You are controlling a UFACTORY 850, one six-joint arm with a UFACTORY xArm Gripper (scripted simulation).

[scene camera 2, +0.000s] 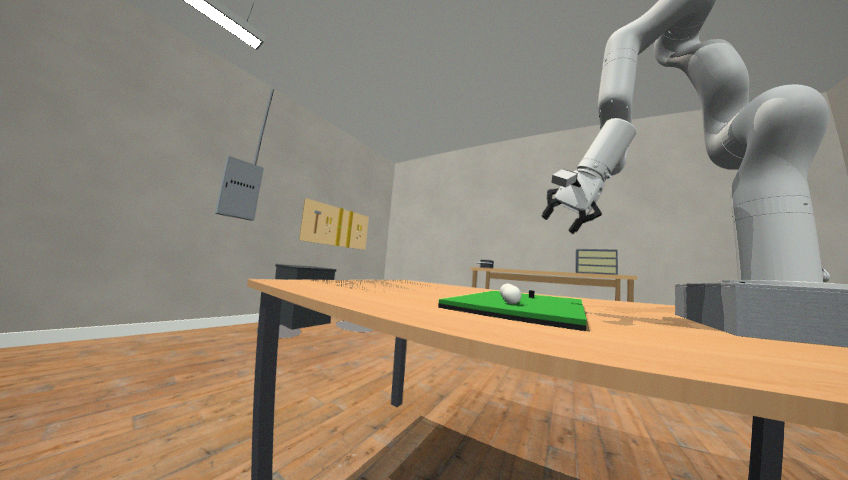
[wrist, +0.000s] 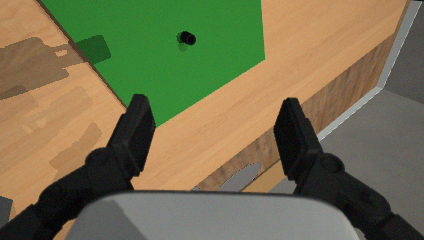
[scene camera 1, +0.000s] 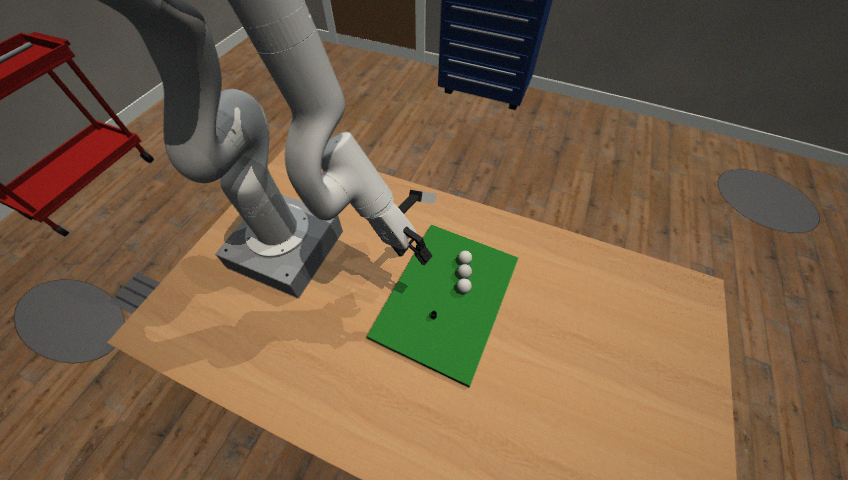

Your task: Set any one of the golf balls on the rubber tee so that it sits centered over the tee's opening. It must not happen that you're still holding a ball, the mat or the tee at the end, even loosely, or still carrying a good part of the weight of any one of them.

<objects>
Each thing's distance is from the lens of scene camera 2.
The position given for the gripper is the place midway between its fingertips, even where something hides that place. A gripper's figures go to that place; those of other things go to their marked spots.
gripper point(scene camera 2: 556, 225): 0.74 m
green mat point(scene camera 2: 564, 313): 0.52 m
</objects>
